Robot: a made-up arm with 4 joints.
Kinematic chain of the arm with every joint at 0, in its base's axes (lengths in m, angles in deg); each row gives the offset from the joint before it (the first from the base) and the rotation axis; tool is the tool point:
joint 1: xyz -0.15 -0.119 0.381 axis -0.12 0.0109 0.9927
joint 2: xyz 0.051 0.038 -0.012 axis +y
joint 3: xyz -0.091 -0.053 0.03 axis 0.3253 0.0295 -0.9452
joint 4: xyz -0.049 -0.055 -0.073 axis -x
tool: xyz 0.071 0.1 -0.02
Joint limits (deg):
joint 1: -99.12..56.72
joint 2: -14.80..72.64
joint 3: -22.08..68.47
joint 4: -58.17..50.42
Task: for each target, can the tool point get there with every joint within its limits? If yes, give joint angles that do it. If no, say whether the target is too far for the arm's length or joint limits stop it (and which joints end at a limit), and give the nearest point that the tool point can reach.
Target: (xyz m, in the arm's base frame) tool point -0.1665 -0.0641 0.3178
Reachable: yes | joints -46.78 29.83 19.93 23.17
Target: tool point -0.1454 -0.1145 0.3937
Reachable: yes | joints 31.54 15.64 44.66 -40.00
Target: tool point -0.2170 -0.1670 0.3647
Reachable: yes | joints 39.31 57.27 12.25 34.69
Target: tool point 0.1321 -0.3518 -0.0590
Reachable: no: too far | nearest point -0.1090 -0.1431 0.2284 | short by 0.429 m
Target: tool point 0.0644 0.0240 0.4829
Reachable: no: joint limits stop it (at a limit: joint 2, joint 3, joint 4) | nearest point -0.0951 -0.0793 0.4423 | short by 0.194 m
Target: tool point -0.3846 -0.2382 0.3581
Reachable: no: joint limits stop it (at a limit: joint 4) | nearest point -0.2399 -0.1653 0.3634 | short by 0.162 m
